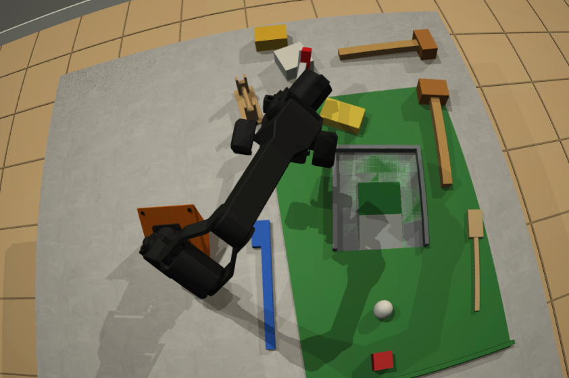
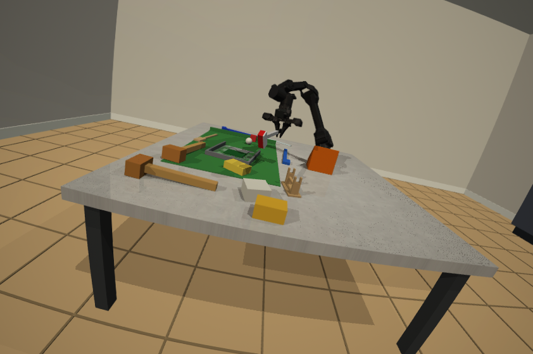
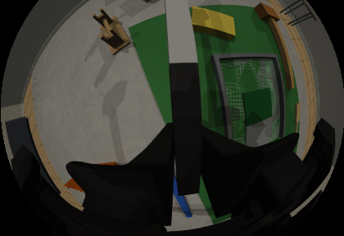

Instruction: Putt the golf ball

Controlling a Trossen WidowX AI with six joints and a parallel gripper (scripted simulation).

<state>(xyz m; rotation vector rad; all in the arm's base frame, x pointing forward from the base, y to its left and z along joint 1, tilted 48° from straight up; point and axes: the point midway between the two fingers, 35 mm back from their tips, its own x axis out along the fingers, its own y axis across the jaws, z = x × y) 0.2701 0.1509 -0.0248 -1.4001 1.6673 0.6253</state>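
Right now the red putter is 110 mm to the left of my gripper tip, 30 mm ahead of it and 20 mm above it. From my gripper tip the other things lie so: wooden stand (230 mm to the left, 120 mm below, 80 mm behind); then yellow block (160 mm to the left, 140 mm ahead, 130 mm below); then green mat (210 mm ahead, 150 mm below, 140 mm to the right).
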